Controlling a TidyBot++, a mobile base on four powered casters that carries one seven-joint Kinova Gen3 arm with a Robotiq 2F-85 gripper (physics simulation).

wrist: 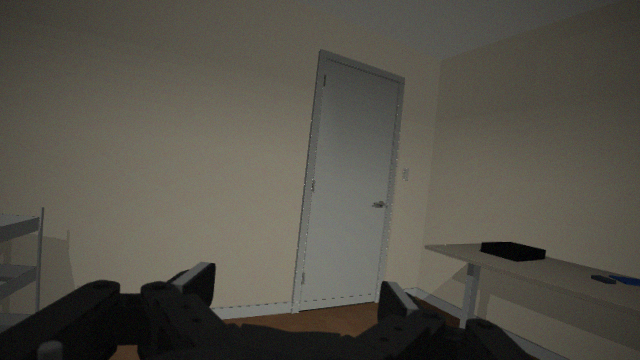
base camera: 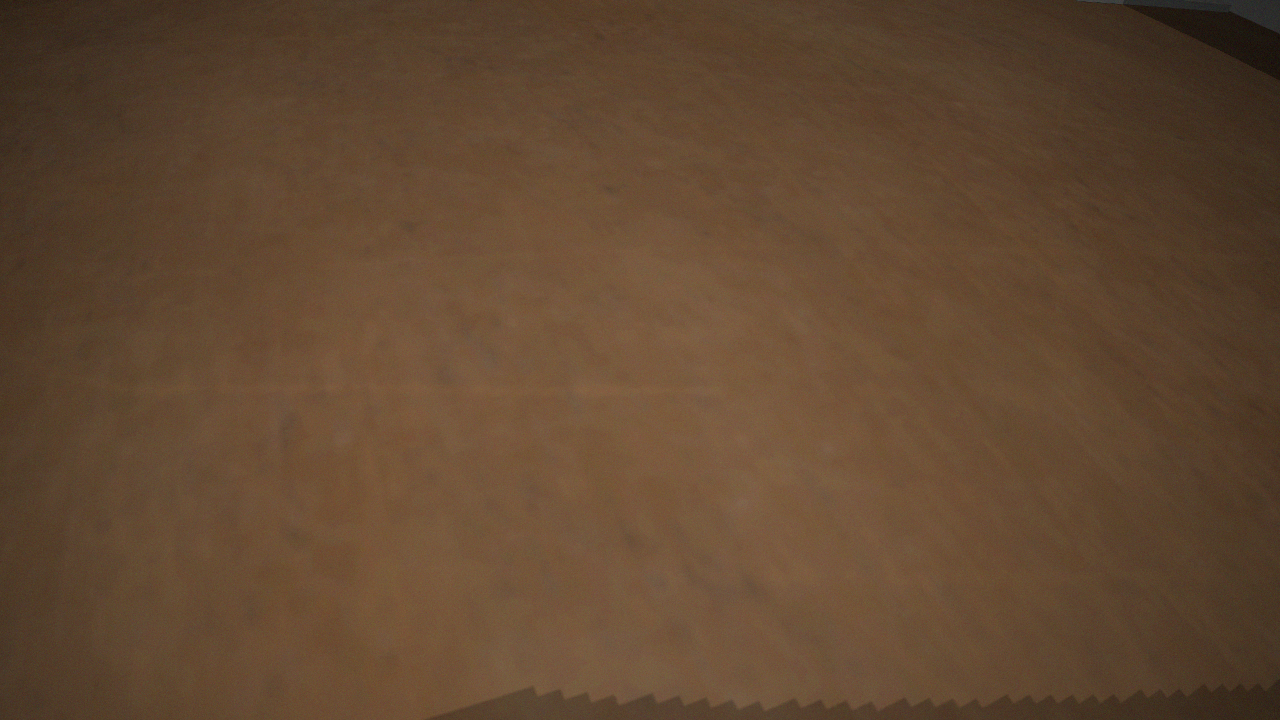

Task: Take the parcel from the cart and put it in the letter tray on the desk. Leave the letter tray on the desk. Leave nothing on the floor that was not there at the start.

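Places are measured from the arm's base along level axes (x ahead, y left, z up), in centimetres.
Where they show: gripper, between the fingertips: (wrist: 297,291).
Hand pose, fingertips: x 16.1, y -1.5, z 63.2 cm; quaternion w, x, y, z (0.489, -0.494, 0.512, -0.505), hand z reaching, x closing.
Observation:
After its pixels a point has its place.
My gripper (wrist: 297,291) {x 16.1, y -1.5, z 63.2 cm} is open and empty, its two fingers wide apart at the bottom of the wrist view. The desk (wrist: 565,274) {x 139.9, y -146.6, z 32.4 cm} stands at the right in the wrist view, some way off, against the right wall. A black tray (wrist: 512,251) {x 166.1, y -132.8, z 37.9 cm}, which looks like the letter tray, lies on the desk near its far left end. Part of a light grey shelved cart (wrist: 40,260) {x 151.7, y 131.8, z 10.2 cm} shows at the left edge of the wrist view. No parcel can be made out on the visible part of the cart.
A small dark object (wrist: 603,279) {x 127.8, y -158.1, z 33.9 cm} and a flat blue object (wrist: 625,280) {x 130.4, y -176.3, z 33.2 cm} lie on the desk, to the right of the tray. A closed grey door (wrist: 350,190) {x 251.3, y -43.2, z 62.1 cm} is in the far wall between cart and desk. Brown floor (base camera: 626,358) {x 48.0, y -0.1, z -39.6 cm} spreads ahead of the base, with a pale skirting at the top right.

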